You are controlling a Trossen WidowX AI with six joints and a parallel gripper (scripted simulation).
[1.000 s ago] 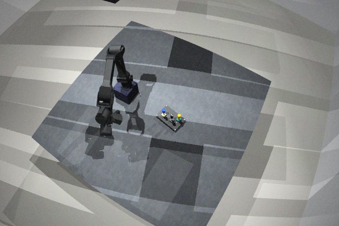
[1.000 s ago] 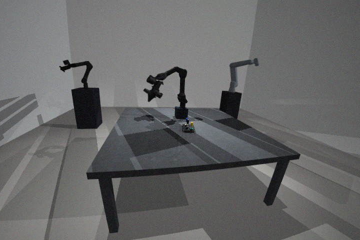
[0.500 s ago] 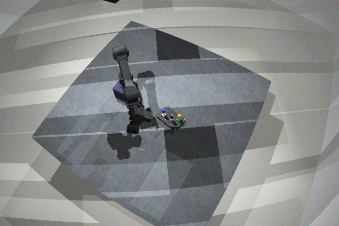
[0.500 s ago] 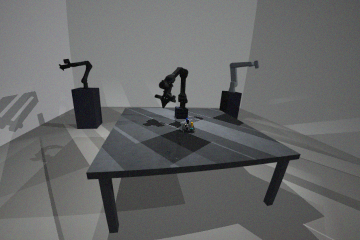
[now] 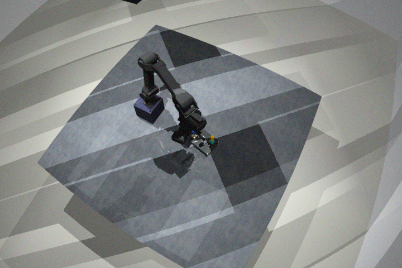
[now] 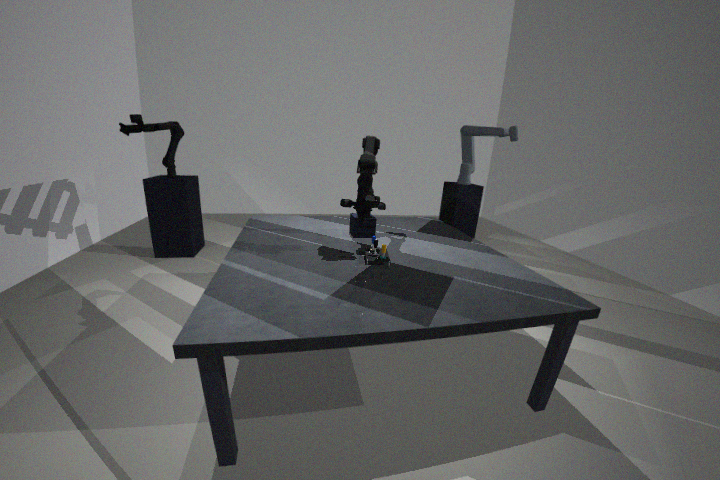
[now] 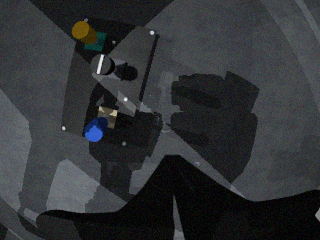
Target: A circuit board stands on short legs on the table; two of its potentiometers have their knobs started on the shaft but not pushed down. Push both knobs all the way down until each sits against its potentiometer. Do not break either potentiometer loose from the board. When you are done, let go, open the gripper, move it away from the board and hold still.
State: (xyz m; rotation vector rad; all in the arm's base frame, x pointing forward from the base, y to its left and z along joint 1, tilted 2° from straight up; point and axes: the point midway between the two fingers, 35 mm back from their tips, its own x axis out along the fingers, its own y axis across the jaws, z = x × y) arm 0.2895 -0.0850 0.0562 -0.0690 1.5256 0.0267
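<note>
Right now the blue knob is 6 cm to the left of my gripper tip and 7 cm below it. Round my gripper tip: dark knob: 6 cm ahead, 6 cm to the left, 7 cm below.
</note>
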